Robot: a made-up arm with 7 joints. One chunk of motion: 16 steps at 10 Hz.
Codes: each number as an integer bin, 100 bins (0 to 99) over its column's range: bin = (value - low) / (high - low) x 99, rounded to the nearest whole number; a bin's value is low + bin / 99 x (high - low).
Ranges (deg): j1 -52..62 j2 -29..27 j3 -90..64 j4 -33..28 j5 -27..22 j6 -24..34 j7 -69..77
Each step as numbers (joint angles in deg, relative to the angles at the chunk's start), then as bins.
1 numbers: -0.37 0.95 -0.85 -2.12 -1.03 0.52 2.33
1 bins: 45 53 57 50 52 42 48
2 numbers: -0.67 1.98 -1.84 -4.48 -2.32 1.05 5.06
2 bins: 45 55 57 46 50 43 50
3 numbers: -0.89 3.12 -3.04 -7.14 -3.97 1.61 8.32
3 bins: 44 57 56 42 47 44 52
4 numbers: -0.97 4.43 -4.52 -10.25 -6.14 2.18 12.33
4 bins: 44 59 55 37 42 45 55
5 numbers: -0.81 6.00 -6.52 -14.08 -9.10 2.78 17.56
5 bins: 44 62 54 31 36 46 59
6 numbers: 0.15 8.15 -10.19 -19.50 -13.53 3.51 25.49
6 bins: 45 66 51 22 27 47 64
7 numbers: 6.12 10.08 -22.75 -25.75 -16.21 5.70 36.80
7 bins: 50 69 43 12 22 51 72
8 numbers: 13.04 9.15 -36.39 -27.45 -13.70 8.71 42.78
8 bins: 56 67 34 9 27 56 76
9 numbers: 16.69 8.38 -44.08 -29.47 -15.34 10.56 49.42
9 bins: 60 66 30 6 24 59 80
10 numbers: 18.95 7.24 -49.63 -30.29 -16.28 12.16 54.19
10 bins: 62 64 26 4 22 62 84
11 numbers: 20.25 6.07 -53.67 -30.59 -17.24 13.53 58.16
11 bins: 63 62 23 4 20 64 86
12 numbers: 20.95 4.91 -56.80 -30.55 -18.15 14.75 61.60
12 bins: 63 60 21 4 18 66 89
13 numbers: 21.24 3.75 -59.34 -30.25 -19.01 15.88 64.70
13 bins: 64 58 20 4 16 68 91
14 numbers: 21.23 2.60 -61.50 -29.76 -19.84 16.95 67.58
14 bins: 64 56 18 5 14 70 93
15 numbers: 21.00 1.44 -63.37 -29.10 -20.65 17.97 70.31
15 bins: 63 54 17 6 13 72 94
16 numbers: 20.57 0.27 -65.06 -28.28 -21.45 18.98 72.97
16 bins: 63 52 16 8 11 73 96
